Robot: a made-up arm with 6 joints. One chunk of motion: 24 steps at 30 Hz.
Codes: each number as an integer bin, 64 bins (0 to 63) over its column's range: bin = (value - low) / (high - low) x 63, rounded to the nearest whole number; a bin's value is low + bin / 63 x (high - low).
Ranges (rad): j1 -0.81..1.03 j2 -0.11..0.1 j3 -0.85..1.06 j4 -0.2..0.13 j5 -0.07..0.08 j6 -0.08..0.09
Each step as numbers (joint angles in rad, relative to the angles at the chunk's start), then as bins.
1 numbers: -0.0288 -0.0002 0.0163 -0.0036 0.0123 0.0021
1 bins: 27 33 29 37 35 30
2 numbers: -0.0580 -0.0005 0.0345 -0.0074 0.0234 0.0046
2 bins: 26 33 29 37 39 31
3 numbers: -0.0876 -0.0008 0.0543 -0.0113 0.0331 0.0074
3 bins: 25 33 30 36 43 32
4 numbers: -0.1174 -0.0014 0.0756 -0.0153 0.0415 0.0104
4 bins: 24 33 31 35 47 34
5 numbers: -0.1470 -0.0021 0.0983 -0.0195 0.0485 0.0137
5 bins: 23 32 31 34 50 35
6 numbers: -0.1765 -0.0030 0.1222 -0.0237 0.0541 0.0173
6 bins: 22 32 32 34 52 36
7 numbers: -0.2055 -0.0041 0.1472 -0.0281 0.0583 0.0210
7 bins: 21 32 33 33 54 37
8 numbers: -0.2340 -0.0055 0.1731 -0.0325 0.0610 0.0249
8 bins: 20 31 34 32 55 39
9 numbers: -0.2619 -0.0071 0.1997 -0.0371 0.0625 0.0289
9 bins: 19 31 35 31 56 40
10 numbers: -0.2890 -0.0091 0.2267 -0.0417 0.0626 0.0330
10 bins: 18 30 36 30 56 42
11 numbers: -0.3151 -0.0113 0.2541 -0.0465 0.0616 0.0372
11 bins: 17 30 36 29 55 43
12 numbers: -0.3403 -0.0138 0.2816 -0.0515 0.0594 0.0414
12 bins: 16 29 37 28 54 45
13 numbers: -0.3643 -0.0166 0.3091 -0.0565 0.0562 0.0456
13 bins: 15 28 38 27 53 47
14 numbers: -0.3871 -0.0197 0.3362 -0.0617 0.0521 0.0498
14 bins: 14 27 39 26 51 48
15 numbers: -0.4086 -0.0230 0.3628 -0.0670 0.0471 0.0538
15 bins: 14 26 40 25 49 50
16 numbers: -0.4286 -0.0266 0.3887 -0.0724 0.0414 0.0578
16 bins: 13 25 41 24 47 51
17 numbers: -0.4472 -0.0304 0.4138 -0.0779 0.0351 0.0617
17 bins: 12 24 42 23 44 53
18 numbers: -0.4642 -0.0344 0.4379 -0.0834 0.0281 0.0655
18 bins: 12 23 42 22 41 54
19 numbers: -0.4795 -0.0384 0.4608 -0.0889 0.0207 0.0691
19 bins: 11 21 43 21 38 55
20 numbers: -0.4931 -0.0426 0.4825 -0.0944 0.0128 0.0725
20 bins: 11 20 44 20 35 57
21 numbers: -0.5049 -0.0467 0.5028 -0.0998 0.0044 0.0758
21 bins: 10 19 45 19 31 58
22 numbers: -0.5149 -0.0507 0.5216 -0.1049 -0.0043 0.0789
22 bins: 10 18 45 18 28 59
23 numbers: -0.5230 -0.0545 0.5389 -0.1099 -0.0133 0.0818
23 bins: 10 17 46 17 24 60
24 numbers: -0.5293 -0.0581 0.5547 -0.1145 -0.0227 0.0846
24 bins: 10 16 46 16 20 61
